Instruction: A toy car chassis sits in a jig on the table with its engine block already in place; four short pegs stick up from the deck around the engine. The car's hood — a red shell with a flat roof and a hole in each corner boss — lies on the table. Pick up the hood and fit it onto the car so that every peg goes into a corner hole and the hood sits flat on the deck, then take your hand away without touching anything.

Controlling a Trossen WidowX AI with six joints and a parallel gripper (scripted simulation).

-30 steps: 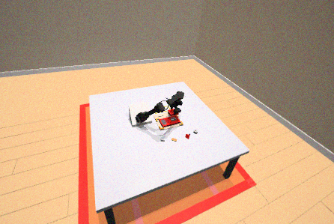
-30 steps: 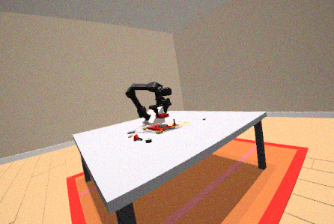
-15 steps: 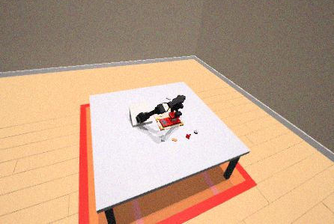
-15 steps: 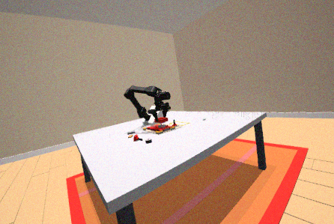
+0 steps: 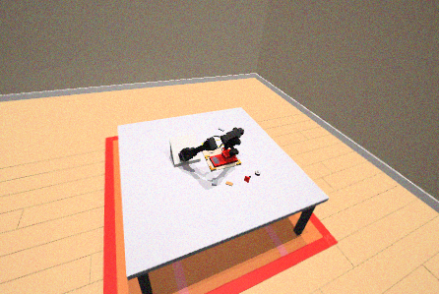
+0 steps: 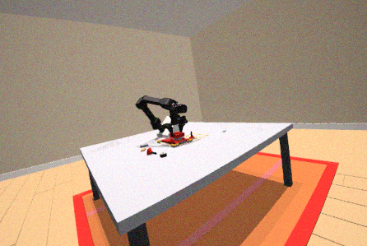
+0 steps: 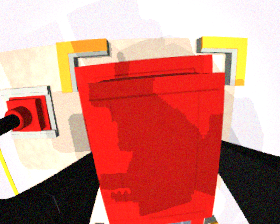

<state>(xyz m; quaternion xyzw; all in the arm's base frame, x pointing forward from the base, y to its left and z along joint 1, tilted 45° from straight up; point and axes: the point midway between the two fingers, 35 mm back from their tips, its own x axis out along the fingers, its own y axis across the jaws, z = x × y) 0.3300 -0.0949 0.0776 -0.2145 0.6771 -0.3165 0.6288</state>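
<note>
My gripper tip is 1 cm below the red hood. The rest, counted from my gripper tip: grey engine block: 3 cm below, 1 cm to the left.
</note>
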